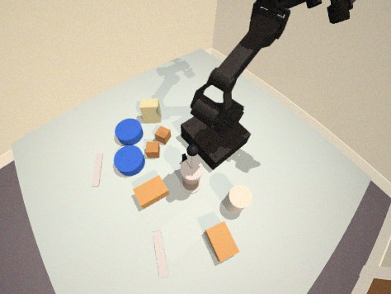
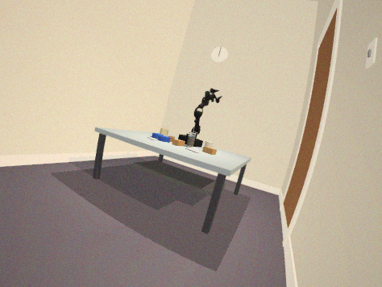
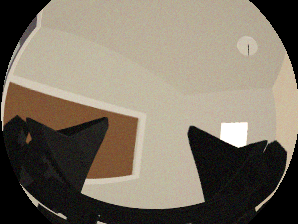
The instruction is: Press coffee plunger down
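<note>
The coffee press is 400 mm ahead of my gripper tip, 20 mm to the right of it and 540 mm below it.
</note>
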